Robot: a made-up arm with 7 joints.
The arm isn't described. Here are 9 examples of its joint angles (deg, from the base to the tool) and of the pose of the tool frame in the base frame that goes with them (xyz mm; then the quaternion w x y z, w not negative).
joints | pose
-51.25 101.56 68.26 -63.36 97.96 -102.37 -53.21 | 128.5 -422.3 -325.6 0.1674 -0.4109 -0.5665 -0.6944
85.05 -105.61 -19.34 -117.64 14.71 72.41 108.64 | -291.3 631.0 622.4 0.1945 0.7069 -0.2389 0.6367
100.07 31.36 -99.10 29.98 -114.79 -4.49 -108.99 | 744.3 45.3 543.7 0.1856 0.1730 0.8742 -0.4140
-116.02 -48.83 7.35 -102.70 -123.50 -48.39 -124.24 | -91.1 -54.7 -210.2 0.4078 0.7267 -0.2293 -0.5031
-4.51 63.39 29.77 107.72 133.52 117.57 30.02 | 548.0 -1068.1 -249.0 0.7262 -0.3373 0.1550 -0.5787
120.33 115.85 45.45 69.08 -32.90 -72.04 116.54 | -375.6 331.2 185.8 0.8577 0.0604 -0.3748 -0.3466
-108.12 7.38 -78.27 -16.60 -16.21 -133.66 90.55 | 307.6 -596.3 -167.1 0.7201 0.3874 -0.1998 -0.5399
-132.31 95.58 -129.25 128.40 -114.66 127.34 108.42 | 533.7 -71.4 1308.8 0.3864 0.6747 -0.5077 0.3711
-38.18 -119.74 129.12 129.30 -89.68 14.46 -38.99 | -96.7 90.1 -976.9 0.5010 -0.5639 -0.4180 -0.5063
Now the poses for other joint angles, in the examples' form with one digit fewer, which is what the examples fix.
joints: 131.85 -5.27 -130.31 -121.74 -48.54 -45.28 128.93
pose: 499 192 1018 0.849 -0.493 -0.119 -0.150
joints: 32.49 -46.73 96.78 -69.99 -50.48 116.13 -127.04
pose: 402 337 -187 0.264 -0.202 0.749 0.574
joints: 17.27 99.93 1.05 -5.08 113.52 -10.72 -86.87
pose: -571 67 -378 0.144 -0.813 0.163 -0.540
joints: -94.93 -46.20 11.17 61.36 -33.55 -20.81 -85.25
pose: 372 -302 -171 0.764 -0.519 0.345 -0.168
